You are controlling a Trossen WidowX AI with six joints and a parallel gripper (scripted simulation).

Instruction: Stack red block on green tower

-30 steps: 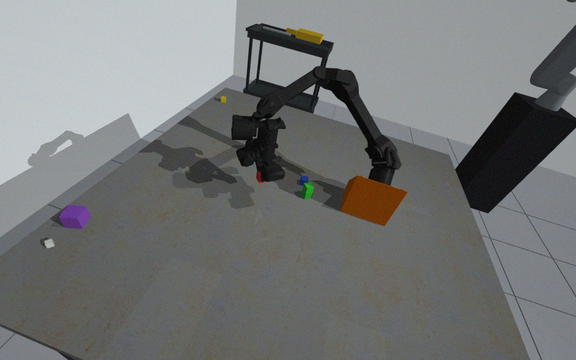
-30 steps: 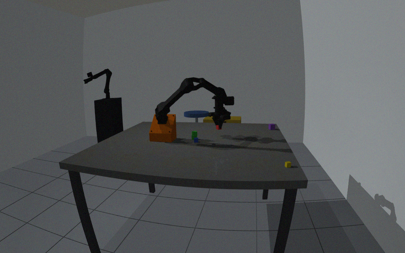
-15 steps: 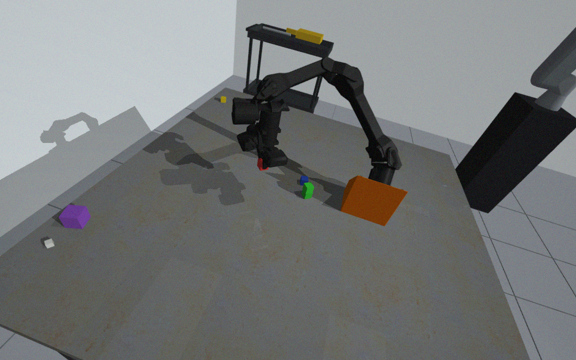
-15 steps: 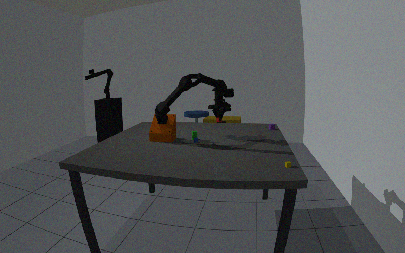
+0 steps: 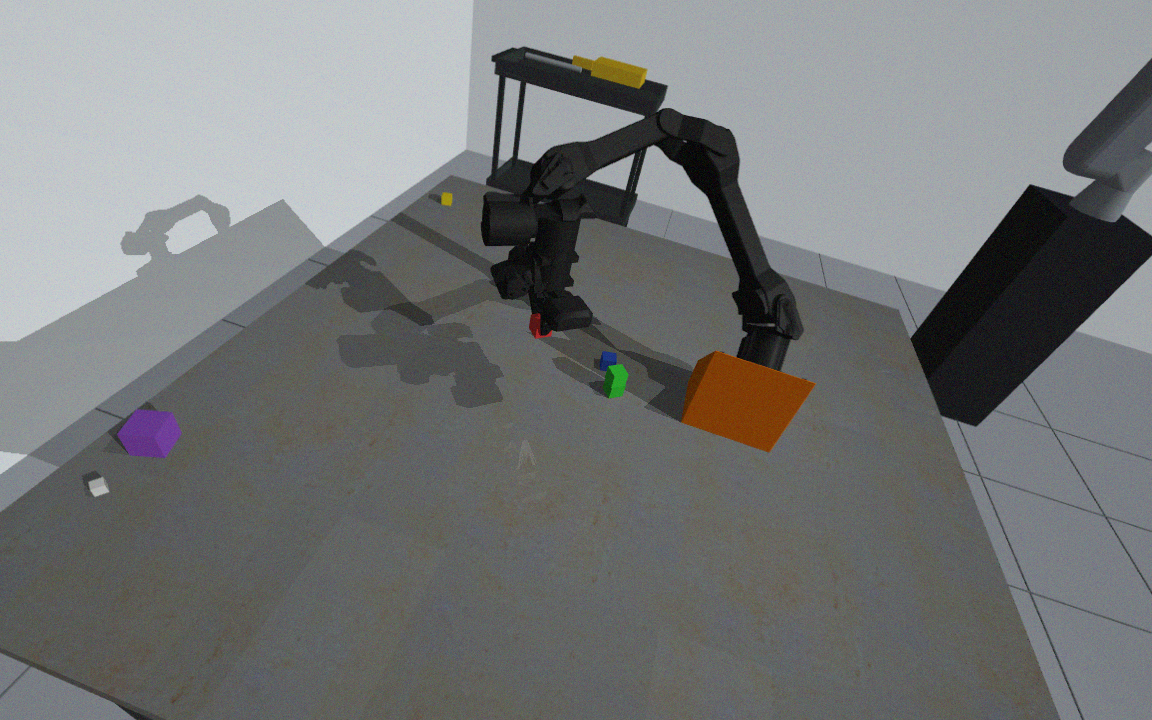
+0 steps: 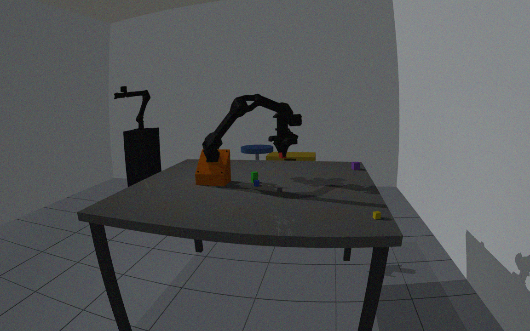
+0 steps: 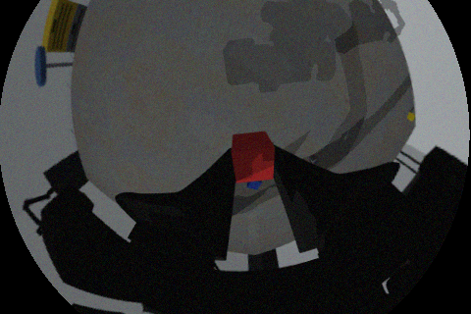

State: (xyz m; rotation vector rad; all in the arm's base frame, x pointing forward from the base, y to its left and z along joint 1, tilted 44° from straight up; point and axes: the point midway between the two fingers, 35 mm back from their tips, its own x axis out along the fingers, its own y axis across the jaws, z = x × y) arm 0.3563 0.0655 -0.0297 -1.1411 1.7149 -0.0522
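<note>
The blue block is 12 cm behind my gripper tip, 11 cm to the right of it and 12 cm below it. Round my gripper tip: purple cube: 42 cm ahead, 33 cm to the left, 11 cm below; dark piece: 1 cm ahead, 21 cm to the right, 12 cm below; red block: 1 cm above.
</note>
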